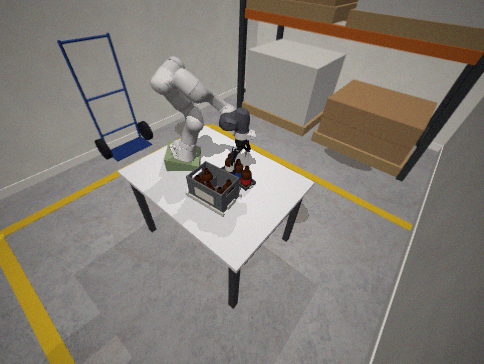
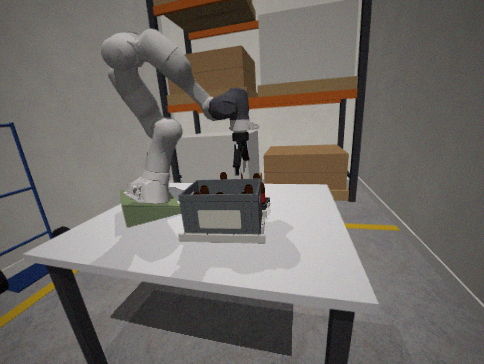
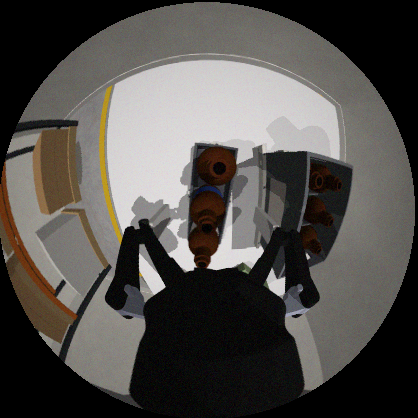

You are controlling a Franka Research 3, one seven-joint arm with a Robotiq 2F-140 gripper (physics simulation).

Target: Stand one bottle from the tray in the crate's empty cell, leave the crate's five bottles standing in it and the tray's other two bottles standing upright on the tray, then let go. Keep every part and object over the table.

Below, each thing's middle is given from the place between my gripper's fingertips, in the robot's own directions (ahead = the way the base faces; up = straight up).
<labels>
I see the white-labelled bottle (image 3: 202,246) 10 cm behind my hand, 1 cm to the right of it and 6 cm below it.
</labels>
